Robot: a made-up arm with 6 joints.
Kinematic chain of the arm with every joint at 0, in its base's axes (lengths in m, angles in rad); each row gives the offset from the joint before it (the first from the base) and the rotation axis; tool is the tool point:
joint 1: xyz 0 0 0.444 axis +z
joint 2: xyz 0 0 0 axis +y
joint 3: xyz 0 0 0.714 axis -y
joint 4: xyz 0 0 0 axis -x
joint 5: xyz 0.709 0 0 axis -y
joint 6: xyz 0 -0.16 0 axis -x
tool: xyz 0 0 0
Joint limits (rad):
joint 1: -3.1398..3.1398
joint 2: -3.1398..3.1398
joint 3: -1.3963..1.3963
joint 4: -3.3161..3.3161
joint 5: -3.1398..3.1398
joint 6: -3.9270..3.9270
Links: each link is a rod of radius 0.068 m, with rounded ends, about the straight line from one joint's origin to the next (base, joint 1, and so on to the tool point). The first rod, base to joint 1, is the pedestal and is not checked.
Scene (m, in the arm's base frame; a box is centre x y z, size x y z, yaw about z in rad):
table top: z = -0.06
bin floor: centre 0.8 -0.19 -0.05 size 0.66 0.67 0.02 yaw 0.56
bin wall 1: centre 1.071 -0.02 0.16 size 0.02 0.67 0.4 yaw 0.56
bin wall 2: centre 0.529 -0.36 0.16 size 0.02 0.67 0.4 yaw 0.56
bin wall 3: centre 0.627 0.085 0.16 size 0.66 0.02 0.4 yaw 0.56
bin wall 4: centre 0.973 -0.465 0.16 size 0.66 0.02 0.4 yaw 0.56
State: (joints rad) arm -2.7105 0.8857 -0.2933 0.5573 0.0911 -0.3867
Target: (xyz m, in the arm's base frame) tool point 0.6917 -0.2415 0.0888
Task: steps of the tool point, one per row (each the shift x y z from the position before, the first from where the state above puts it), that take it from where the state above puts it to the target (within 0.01 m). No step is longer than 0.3 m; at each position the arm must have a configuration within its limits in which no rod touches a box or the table.
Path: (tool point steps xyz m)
1: 0.0772 -0.2367 0.0936
2: 0.1476 -0.2046 0.0970
3: 0.2039 -0.1510 0.0991
4: 0.2391 -0.0817 0.1000
5: 0.2495 -0.0049 0.0995
6: 0.2108 0.0683 -0.0459
7: 0.1790 0.1161 -0.0437
8: 0.1365 0.1521 -0.0412
9: 0.0877 0.1738 -0.0385
10: 0.0365 0.1806 -0.0356
11: 0.0319 -0.0069 -0.1500
12: 0.0006 -0.0002 -0.1584
13: -0.0325 0.0071 -0.1599

